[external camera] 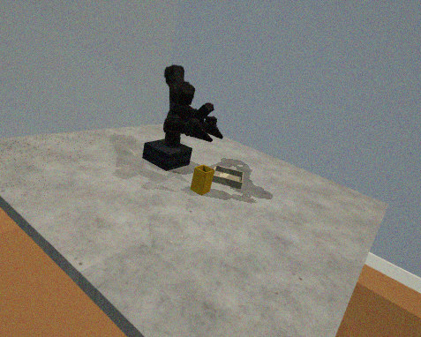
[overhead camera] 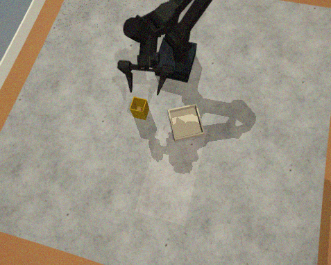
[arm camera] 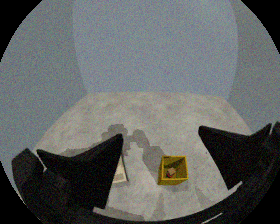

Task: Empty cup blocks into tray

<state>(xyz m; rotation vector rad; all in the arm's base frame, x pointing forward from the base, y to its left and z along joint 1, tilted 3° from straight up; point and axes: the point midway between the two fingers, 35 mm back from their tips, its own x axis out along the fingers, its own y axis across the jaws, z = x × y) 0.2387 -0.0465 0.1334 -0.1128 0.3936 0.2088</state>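
My gripper tip is 1 cm short of the tan block, 4 cm to the left of it and 16 cm above it. From my gripper tip the other things lie so: square yellow cup: 4 cm to the right, 18 cm below.
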